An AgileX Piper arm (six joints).
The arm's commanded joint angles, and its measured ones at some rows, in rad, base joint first. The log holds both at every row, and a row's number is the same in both.
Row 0, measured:
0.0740 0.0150 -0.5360 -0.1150 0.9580 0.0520
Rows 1 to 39, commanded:
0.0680 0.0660 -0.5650 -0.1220 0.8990 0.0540
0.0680 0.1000 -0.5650 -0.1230 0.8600 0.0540
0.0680 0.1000 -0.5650 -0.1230 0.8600 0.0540
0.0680 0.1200 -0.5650 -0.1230 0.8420 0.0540
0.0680 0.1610 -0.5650 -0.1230 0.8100 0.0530
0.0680 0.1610 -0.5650 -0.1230 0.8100 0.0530
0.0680 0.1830 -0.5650 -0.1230 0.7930 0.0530
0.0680 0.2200 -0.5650 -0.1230 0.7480 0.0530
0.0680 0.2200 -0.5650 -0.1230 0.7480 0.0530
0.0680 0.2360 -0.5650 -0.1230 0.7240 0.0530
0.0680 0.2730 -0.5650 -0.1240 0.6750 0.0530
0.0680 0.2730 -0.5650 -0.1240 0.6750 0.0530
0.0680 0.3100 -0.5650 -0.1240 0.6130 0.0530
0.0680 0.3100 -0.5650 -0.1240 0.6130 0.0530
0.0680 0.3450 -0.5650 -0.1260 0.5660 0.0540
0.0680 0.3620 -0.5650 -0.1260 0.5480 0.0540
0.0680 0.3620 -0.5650 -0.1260 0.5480 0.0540
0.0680 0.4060 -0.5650 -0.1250 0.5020 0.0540
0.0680 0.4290 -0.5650 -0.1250 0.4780 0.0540
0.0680 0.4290 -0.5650 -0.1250 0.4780 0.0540
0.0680 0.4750 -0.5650 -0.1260 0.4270 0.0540
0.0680 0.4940 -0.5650 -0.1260 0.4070 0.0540
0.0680 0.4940 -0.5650 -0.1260 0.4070 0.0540
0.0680 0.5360 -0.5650 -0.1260 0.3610 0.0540
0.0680 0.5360 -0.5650 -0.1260 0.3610 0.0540
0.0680 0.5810 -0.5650 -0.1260 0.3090 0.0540
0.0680 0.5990 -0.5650 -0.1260 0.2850 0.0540
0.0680 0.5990 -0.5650 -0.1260 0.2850 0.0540
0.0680 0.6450 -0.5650 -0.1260 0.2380 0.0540
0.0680 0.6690 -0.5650 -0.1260 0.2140 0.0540
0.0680 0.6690 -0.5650 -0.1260 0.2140 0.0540
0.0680 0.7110 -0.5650 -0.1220 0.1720 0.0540
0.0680 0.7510 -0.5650 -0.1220 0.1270 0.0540
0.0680 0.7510 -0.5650 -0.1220 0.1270 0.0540
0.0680 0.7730 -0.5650 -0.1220 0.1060 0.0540
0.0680 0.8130 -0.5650 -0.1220 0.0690 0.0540
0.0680 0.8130 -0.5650 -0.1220 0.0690 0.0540
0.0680 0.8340 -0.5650 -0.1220 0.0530 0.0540
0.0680 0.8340 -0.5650 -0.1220 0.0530 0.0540
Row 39, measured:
0.0740 0.7910 -0.5600 -0.1180 0.1190 0.0520
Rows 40 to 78, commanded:
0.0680 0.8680 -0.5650 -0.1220 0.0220 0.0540
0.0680 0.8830 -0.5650 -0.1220 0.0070 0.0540
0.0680 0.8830 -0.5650 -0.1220 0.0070 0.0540
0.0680 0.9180 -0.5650 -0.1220 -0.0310 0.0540
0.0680 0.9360 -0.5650 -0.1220 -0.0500 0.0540
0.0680 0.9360 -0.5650 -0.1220 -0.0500 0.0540
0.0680 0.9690 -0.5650 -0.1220 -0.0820 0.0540
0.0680 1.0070 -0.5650 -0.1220 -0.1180 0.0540
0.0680 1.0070 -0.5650 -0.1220 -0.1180 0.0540
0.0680 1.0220 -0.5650 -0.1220 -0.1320 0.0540
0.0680 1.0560 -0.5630 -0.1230 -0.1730 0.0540
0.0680 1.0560 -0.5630 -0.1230 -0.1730 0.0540
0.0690 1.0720 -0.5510 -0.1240 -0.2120 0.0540
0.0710 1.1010 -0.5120 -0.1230 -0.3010 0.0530
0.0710 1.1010 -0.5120 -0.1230 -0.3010 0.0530
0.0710 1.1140 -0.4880 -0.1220 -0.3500 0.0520
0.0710 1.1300 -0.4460 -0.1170 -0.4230 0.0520
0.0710 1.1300 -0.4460 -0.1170 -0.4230 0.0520
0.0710 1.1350 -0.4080 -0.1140 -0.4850 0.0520
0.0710 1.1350 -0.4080 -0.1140 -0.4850 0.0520
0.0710 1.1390 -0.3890 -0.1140 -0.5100 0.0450
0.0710 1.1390 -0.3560 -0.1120 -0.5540 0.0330
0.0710 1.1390 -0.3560 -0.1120 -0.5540 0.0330
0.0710 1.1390 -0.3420 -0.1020 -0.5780 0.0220
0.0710 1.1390 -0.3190 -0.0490 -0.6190 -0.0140
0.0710 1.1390 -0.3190 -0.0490 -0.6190 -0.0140
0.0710 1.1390 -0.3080 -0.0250 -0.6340 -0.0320
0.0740 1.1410 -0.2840 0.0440 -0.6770 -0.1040
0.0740 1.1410 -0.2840 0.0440 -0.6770 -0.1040
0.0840 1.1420 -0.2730 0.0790 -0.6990 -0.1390
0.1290 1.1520 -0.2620 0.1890 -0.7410 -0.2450
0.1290 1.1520 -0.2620 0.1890 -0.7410 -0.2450
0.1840 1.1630 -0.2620 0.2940 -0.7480 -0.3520
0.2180 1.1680 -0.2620 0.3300 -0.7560 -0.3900
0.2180 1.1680 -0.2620 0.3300 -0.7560 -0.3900
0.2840 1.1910 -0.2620 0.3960 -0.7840 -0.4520
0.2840 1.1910 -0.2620 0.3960 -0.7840 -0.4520
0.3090 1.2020 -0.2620 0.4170 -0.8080 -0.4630
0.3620 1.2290 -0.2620 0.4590 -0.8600 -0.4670
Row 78, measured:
0.3040 1.2030 -0.2640 0.3910 -0.7840 -0.4210
